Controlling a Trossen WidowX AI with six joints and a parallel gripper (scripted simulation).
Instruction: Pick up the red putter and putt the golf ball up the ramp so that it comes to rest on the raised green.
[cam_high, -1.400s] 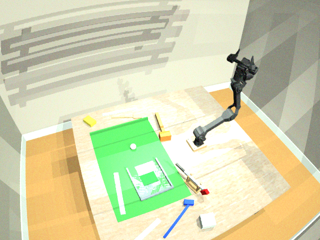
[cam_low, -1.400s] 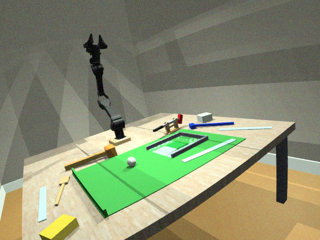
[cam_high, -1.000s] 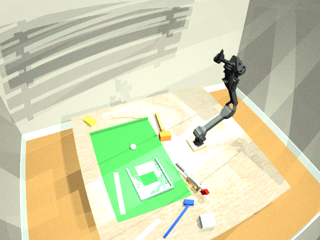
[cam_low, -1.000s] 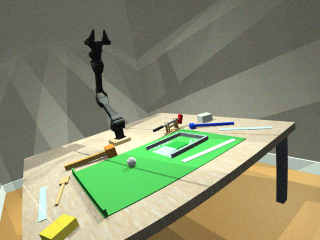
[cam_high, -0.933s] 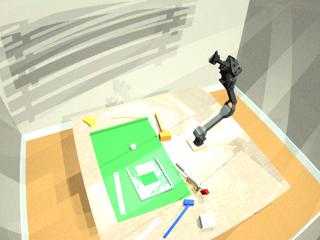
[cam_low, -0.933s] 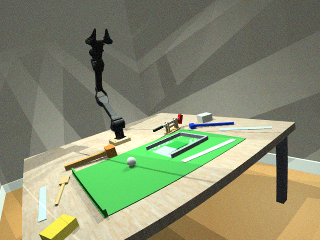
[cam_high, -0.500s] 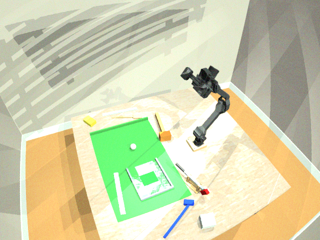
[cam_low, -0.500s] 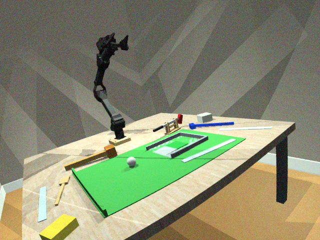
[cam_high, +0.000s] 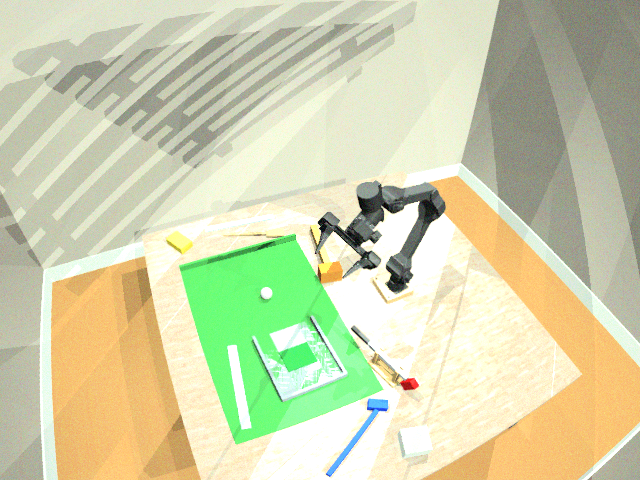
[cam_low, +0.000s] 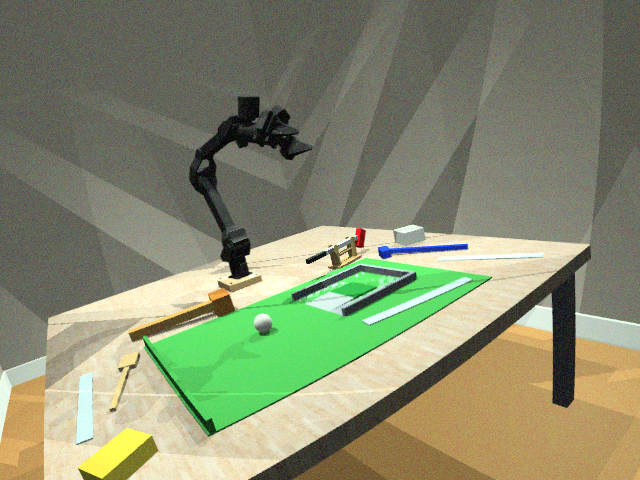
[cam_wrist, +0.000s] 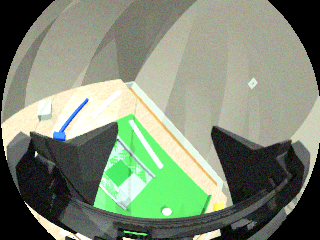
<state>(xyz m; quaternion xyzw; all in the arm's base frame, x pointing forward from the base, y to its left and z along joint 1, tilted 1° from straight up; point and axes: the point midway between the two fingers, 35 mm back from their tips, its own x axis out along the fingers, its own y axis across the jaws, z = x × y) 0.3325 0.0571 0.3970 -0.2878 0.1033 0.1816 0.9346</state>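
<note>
My gripper tip is 13 cm past the red putter, 16 cm to the right of it and 35 cm above it. Also, from my gripper tip: white golf ball: 5 cm ahead, 28 cm to the right, 38 cm below; green mat: 10 cm ahead, 17 cm to the right, 40 cm below; wooden stand: 12 cm behind, 18 cm to the left, 37 cm below.
</note>
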